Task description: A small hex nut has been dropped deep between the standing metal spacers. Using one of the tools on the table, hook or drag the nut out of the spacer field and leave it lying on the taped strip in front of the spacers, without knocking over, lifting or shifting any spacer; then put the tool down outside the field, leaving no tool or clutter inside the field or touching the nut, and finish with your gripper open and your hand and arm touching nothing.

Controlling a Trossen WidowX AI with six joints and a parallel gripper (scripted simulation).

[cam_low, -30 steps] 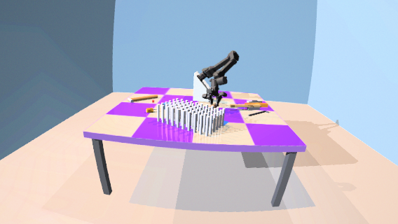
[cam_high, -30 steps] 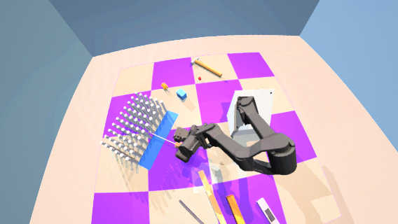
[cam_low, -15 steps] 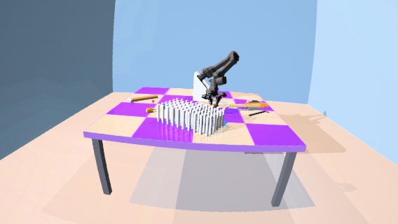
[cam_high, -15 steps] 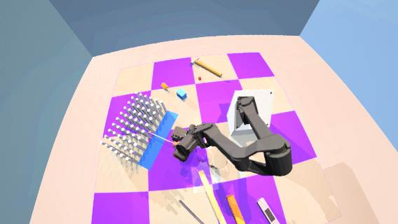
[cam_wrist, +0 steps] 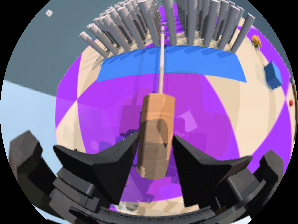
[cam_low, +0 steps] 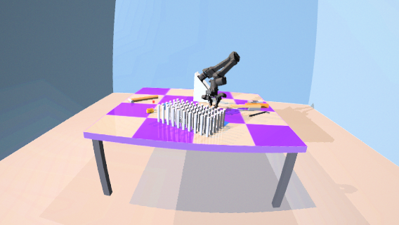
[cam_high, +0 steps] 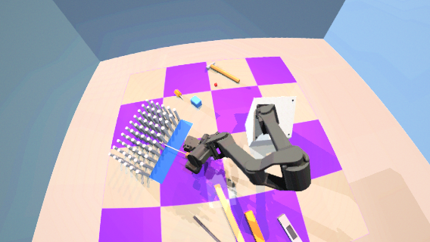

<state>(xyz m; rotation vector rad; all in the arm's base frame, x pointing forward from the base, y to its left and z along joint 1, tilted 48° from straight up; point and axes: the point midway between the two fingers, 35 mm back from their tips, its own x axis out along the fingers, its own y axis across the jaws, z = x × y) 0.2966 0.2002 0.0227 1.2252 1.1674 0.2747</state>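
My gripper tip is now 13 cm short of the blue taped strip, 6 cm to the left of it and 4 cm above it. The rest, counted from my gripper tip: hook tool: 10 cm ahead, 4 cm to the right, 1 cm below; then small screwdriver: 13 cm ahead, 43 cm to the right, 2 cm below; then blue cube: 1 cm ahead, 35 cm to the right, 2 cm below.
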